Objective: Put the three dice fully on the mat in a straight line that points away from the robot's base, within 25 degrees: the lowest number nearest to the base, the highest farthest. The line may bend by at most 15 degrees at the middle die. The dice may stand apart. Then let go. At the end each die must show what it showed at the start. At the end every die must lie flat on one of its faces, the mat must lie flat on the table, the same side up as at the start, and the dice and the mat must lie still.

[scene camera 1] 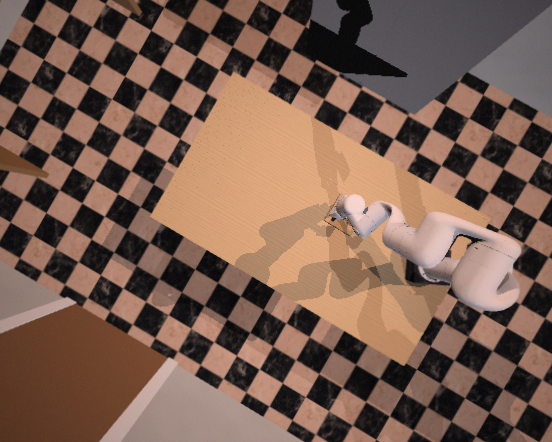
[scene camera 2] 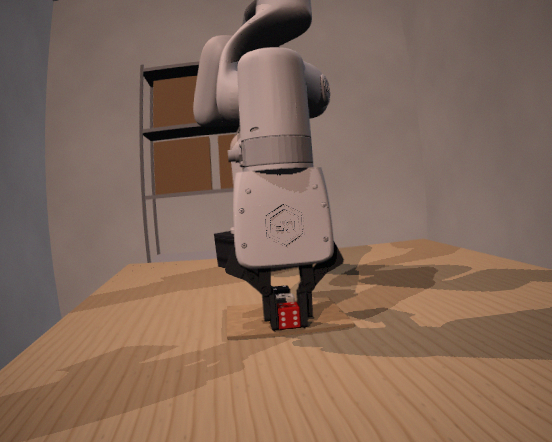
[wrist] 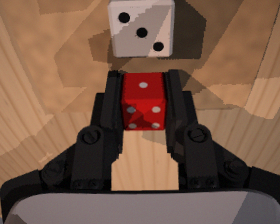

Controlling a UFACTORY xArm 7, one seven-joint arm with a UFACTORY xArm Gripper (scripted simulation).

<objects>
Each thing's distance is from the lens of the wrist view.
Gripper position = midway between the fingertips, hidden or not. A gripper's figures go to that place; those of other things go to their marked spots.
my gripper (wrist: 143, 88): 14 cm
red die (wrist: 143, 101): 11 cm
</objects>
